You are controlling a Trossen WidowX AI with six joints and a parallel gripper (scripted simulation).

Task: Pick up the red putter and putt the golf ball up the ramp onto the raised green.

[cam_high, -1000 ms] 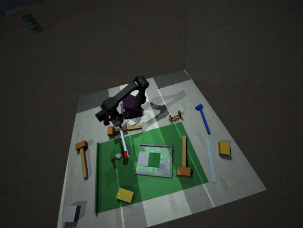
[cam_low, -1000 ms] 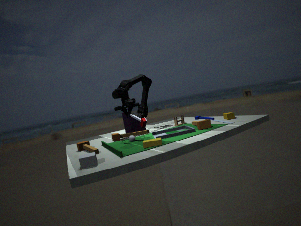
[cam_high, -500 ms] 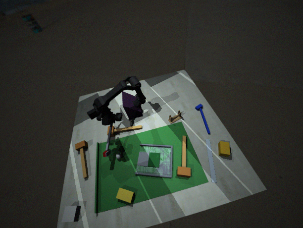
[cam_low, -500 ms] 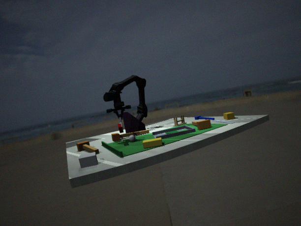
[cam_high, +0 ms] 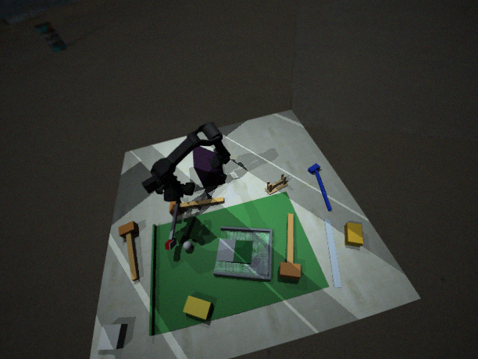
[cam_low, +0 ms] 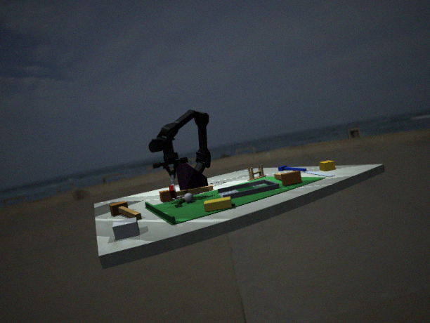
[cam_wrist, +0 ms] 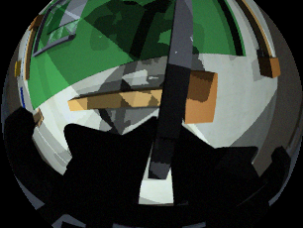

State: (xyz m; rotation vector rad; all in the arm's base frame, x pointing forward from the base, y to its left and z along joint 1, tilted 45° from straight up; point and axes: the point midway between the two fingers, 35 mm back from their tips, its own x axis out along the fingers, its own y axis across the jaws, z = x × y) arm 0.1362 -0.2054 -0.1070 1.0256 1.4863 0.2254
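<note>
My gripper tip is now 110 mm short of the red putter, 50 mm to the left of it and 10 mm above it. Round my gripper tip: white golf ball 220 mm ahead, 40 mm to the right, 80 mm below; yellow block 490 mm ahead, 60 mm to the right, 90 mm below; green mat 330 mm ahead, 130 mm to the left, 100 mm below.
</note>
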